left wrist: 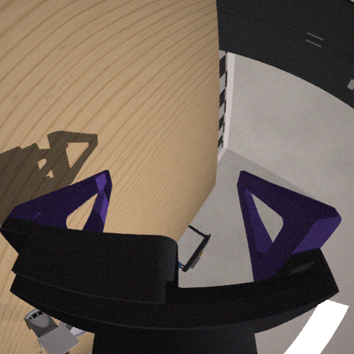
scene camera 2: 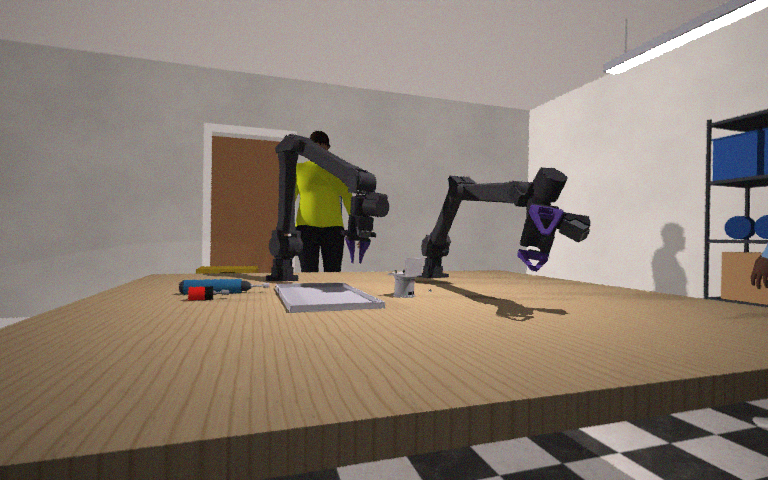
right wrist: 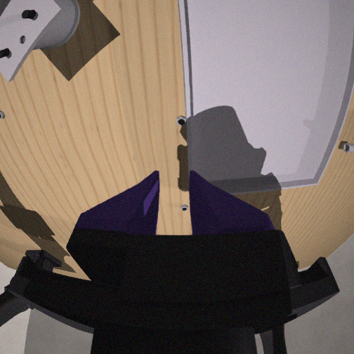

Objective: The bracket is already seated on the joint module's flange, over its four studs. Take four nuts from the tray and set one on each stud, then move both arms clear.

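Places are measured from the left arm's base along level axes (x back, y left, z down), in centimetres.
Pixels of known places: left gripper, between the fingertips: [scene camera 2: 539, 253]; right gripper, between the fingertips: [scene camera 2: 356, 263]; left arm's base, origin of its link: [scene camera 2: 432, 277]; right arm's base, origin of its link: [scene camera 2: 282, 279].
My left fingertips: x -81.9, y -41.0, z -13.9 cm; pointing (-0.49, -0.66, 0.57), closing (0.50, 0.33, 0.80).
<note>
For each thing: its top centre in the pictures, then the offset to it from my left fingertips. "spot": a spot on its surface instead.
- joint module with its grey bracket, centre of its top: [scene camera 2: 404, 270] dy -5.0, dx +40.7, dz +6.5 cm
- tray, centre of its top: [scene camera 2: 322, 291] dy -26.6, dx +49.5, dz +12.3 cm
- red screwdriver, a spot on its surface: [scene camera 2: 214, 287] spot: dy -51.2, dx +67.8, dz +11.9 cm
The joint module with its grey bracket [scene camera 2: 405, 281] stands on the table right of the tray [scene camera 2: 327, 296]; the bracket also shows at the top left of the right wrist view [right wrist: 24, 31] and the bottom left of the left wrist view [left wrist: 49, 330]. My right gripper [scene camera 2: 357, 250] [right wrist: 173, 175] hangs above the tray's far right edge, shut and empty. The tray's floor [right wrist: 263, 77] looks bare. Small nuts lie on the wood: one against the tray's rim [right wrist: 181, 120], one below my fingers [right wrist: 184, 207], one at the far left [right wrist: 1, 114]. My left gripper [scene camera 2: 533, 258] [left wrist: 172, 179] is open and empty, raised far right.
A blue and red screwdriver [scene camera 2: 214, 287] lies left of the tray, a flat yellow object [scene camera 2: 226, 269] behind it. A person in a yellow shirt [scene camera 2: 319, 207] stands behind the right arm's base. The table edge runs close under the left gripper.
</note>
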